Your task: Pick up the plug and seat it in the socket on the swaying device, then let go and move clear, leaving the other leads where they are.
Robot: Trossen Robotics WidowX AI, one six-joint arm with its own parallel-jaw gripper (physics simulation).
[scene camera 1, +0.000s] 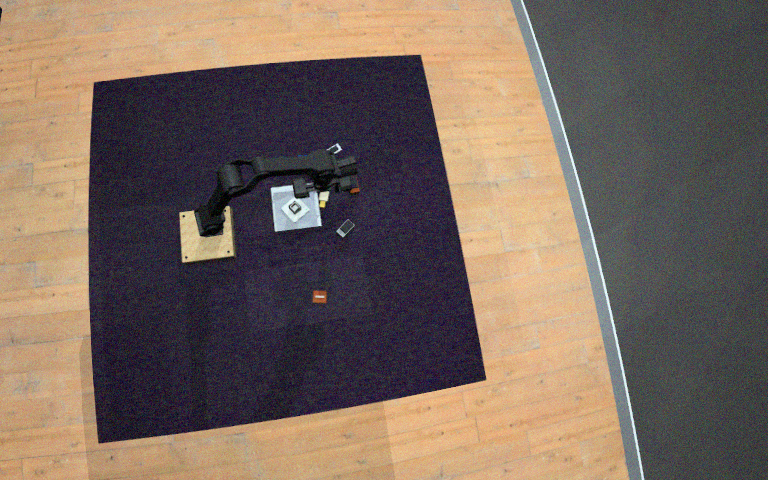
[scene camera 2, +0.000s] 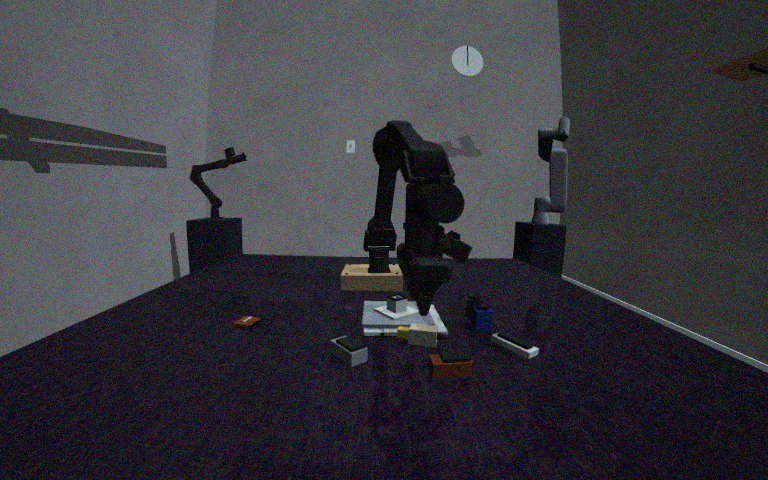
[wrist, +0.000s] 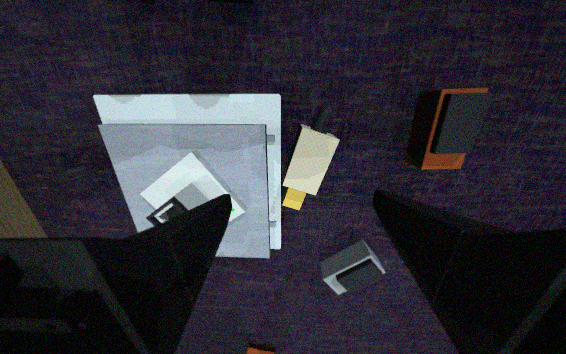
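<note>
The plug, a cream block with a yellow tip, lies on the dark mat beside the device. The device is a grey plate over a white base, with the plate offset from the base. Its raised square socket has a dark rim and stands on a white diamond-shaped pad. My gripper is open and empty, pointing down above the plug; the plug shows between the fingertips in the wrist view. One finger hides part of the socket and device there.
A grey block, an orange block, a white block and a blue block lie around the plug. An orange tile lies farther off.
</note>
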